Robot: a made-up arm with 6 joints.
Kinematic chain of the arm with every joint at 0, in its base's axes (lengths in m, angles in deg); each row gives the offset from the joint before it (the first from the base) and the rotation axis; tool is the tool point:
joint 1: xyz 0 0 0.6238 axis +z
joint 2: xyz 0.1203 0 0 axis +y
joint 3: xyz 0 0 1.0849 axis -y
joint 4: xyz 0 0 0.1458 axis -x
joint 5: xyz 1.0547 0 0 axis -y
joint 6: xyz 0.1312 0 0 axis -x
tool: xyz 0 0 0
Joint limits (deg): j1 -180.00..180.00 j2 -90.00..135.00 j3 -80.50..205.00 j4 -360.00..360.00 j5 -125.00..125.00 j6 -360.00..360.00
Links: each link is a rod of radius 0.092 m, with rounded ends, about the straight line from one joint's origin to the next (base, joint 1, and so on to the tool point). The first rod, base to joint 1, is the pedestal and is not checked.
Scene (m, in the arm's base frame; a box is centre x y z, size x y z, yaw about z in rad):
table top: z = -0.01
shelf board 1: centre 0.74 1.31 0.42 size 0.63 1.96 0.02 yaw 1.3
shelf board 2: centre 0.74 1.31 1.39 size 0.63 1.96 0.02 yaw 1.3
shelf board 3: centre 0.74 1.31 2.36 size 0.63 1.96 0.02 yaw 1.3
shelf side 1: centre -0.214 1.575 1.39 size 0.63 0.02 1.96 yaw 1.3
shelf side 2: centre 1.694 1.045 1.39 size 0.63 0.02 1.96 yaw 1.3
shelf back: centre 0.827 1.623 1.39 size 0.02 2 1.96 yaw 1.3
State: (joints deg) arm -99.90 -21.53 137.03 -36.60 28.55 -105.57
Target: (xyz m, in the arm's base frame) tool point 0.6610 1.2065 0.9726
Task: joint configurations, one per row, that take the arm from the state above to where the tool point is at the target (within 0.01 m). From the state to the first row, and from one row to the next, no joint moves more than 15 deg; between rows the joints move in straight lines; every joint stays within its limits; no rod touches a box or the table.
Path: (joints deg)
1: -98.62 -10.31 148.87 -36.36 30.81 -105.57
2: -97.33 0.90 160.72 -36.11 33.07 -105.57
3: -96.05 12.12 172.56 -35.87 35.34 -105.57
4: -106.57 5.75 181.99 -35.03 35.59 -105.57
5: -117.09 -0.63 191.41 -34.18 35.84 -105.57
6: -127.61 -7.00 200.84 -33.34 36.09 -105.57
7: -123.99 -16.86 187.92 -33.97 34.19 -105.57
8: -120.37 -26.72 174.99 -34.60 32.28 -105.57

